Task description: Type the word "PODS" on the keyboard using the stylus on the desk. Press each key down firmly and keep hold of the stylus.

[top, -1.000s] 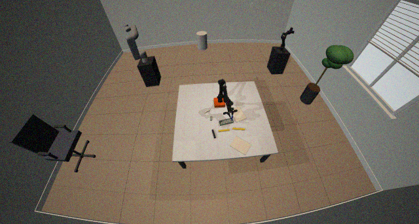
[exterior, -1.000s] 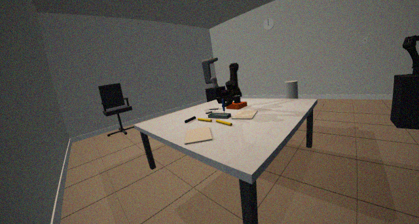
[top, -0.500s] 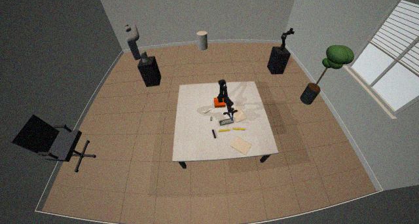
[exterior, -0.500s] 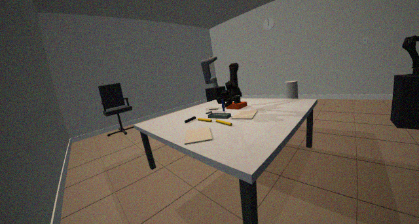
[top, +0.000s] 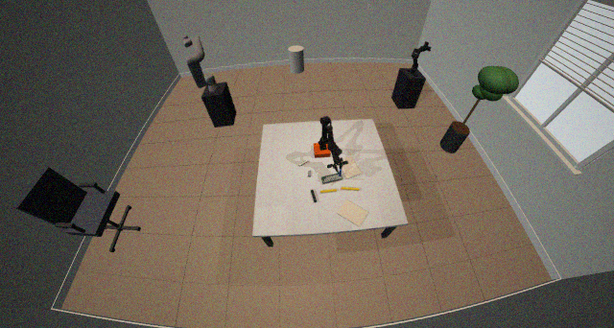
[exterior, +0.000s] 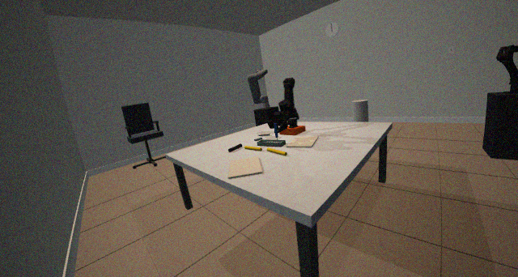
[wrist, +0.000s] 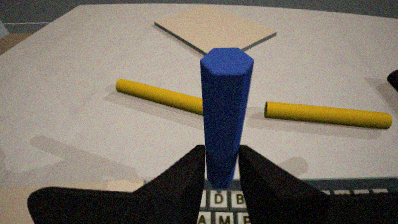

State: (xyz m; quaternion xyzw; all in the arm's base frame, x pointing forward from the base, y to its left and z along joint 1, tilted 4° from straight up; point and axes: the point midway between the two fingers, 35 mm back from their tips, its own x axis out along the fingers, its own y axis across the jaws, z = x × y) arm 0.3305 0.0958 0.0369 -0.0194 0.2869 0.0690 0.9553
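Right now the blue stylus is 2 cm below my gripper tip. Round my gripper tip: tan pad: 35 cm ahead, 9 cm below, 6 cm to the left; black rod: 25 cm to the right, 15 cm ahead, 8 cm below.
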